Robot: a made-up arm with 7 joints.
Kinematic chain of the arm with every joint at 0, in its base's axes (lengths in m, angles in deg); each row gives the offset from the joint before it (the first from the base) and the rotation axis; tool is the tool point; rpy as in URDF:
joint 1: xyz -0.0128 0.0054 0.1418 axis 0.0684 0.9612 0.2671
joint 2: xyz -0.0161 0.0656 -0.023 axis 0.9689 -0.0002 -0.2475
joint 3: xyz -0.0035 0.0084 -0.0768 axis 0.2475 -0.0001 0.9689
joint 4: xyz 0.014 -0.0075 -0.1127 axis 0.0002 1 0
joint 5: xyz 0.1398 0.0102 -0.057 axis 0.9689 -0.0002 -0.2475
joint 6: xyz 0.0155 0.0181 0.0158 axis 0.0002 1 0
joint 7: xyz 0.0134 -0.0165 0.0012 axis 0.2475 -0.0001 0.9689
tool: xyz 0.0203 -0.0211 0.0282 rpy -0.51 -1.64 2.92
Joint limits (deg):
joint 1: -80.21..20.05
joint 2: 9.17..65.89
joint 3: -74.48..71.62
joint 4: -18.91..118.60
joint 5: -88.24..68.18
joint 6: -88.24..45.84
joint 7: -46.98..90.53
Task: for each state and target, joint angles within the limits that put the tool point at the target. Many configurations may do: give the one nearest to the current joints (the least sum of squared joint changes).
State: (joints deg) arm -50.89 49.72 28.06 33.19 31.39 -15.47 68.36
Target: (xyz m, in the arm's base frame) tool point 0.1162 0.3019 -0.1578
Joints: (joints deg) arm -7.45 33.54 28.06 63.83 34.91 -3.88 66.09
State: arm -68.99 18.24 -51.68 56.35 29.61 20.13 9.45
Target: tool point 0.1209 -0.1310 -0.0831
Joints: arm -45.16 11.68 -74.48 13.42 24.67 2.63 2.70
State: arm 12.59 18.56 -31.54 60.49 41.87 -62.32 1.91
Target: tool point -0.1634 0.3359 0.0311
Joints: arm 18.42 65.89 -53.01 105.73 58.24 -70.21 -8.04
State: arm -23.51 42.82 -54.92 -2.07 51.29 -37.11 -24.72
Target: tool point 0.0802 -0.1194 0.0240
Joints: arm -49.69 9.17 -67.79 -18.91 30.24 -19.17 -7.46
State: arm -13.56 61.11 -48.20 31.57 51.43 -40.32 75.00
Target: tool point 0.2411 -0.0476 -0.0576
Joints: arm -46.64 23.43 -45.35 25.11 49.62 -30.59 74.38
